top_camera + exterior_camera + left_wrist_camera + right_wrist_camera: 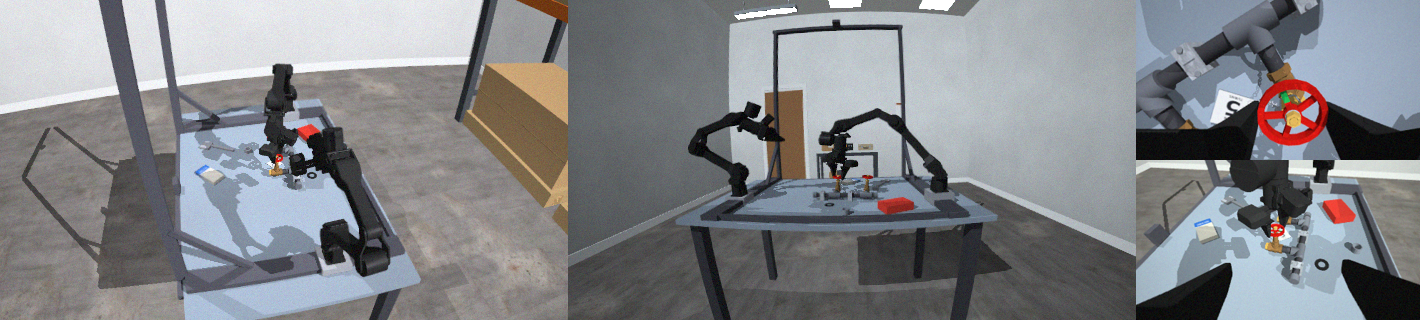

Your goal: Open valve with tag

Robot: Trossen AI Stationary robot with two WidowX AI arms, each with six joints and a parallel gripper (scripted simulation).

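The white tag is 110 mm below my left hand and 80 mm to the left of it. The rest, counted from my left hand: small grey fitting 250 mm ahead, 110 mm below, 50 mm to the left; blue-and-beige box 280 mm behind, 110 mm below, 40 mm to the left; black ring 140 mm ahead, 120 mm below, 20 mm to the right.
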